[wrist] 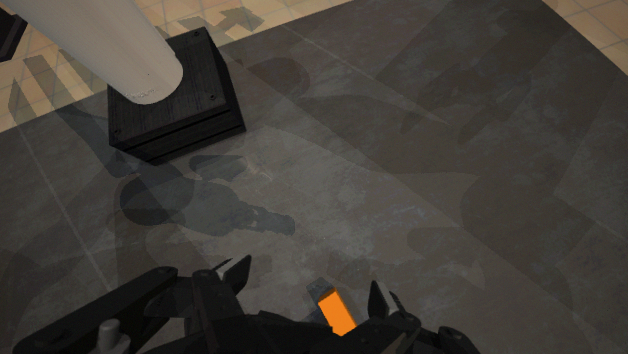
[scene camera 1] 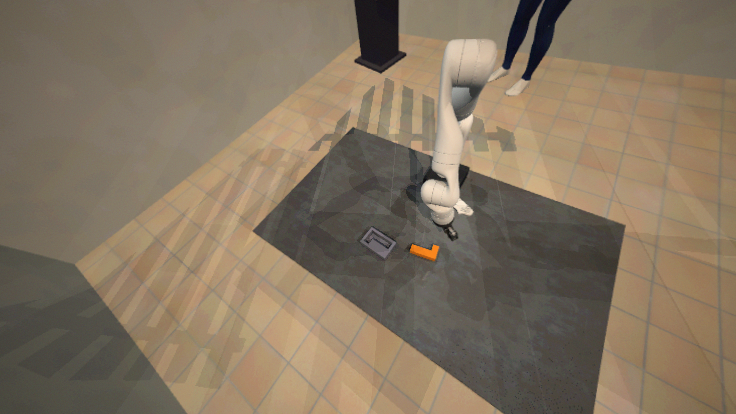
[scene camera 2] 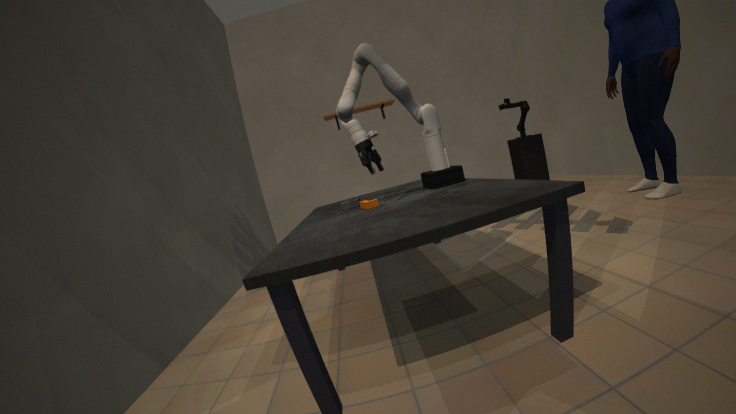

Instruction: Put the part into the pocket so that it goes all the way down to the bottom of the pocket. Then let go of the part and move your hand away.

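Places are measured from the arm's base along level axes (x ahead, y left, z up), in centimetres.
Pixels of known places: gripper, between the fingertips: (wrist: 308, 281) (scene camera 1: 444, 227) (scene camera 2: 378, 172); arm's base, origin of its link: (wrist: 153, 78) (scene camera 2: 440, 169).
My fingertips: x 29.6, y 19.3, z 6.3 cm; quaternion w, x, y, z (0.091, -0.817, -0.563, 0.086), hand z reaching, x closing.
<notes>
For each thing: its middle in the pictures, then the offset to it from my fingertips.
- orange L-shaped part, middle of its body: (wrist: 309, 339) (scene camera 2: 368, 203) (scene camera 1: 424, 249) dx +7.9, dy -2.5, dz -12.7 cm
- grey block with the L-shaped pocket, middle of its body: (scene camera 1: 378, 243) (scene camera 2: 351, 203) dx +19.4, dy -19.5, dz -12.4 cm
The orange L-shaped part (scene camera 1: 423, 252) (scene camera 2: 369, 204) lies flat on the table. In the wrist view one stretch of the part (wrist: 337, 312) shows low between the fingers, its rest hidden behind the gripper. The grey block with the L-shaped pocket (scene camera 1: 384, 252) (scene camera 2: 350, 204) lies a short way from the part, left of it in both scene views; the pocket looks empty in scene camera 1. The block does not show in the wrist view. My gripper (scene camera 1: 452, 235) (scene camera 2: 377, 170) (wrist: 308, 281) is open and empty, tilted, and well above the table near the part.
The dark table (scene camera 1: 514, 308) (scene camera 2: 411, 247) carries the arm's black base (scene camera 2: 442, 177) (wrist: 170, 95) behind the part. A person (scene camera 1: 542, 36) (scene camera 2: 648, 92) stands beyond the table. A pedestal (scene camera 2: 528, 157) with a small black arm and a wall shelf (scene camera 2: 360, 109) are in the background.
</notes>
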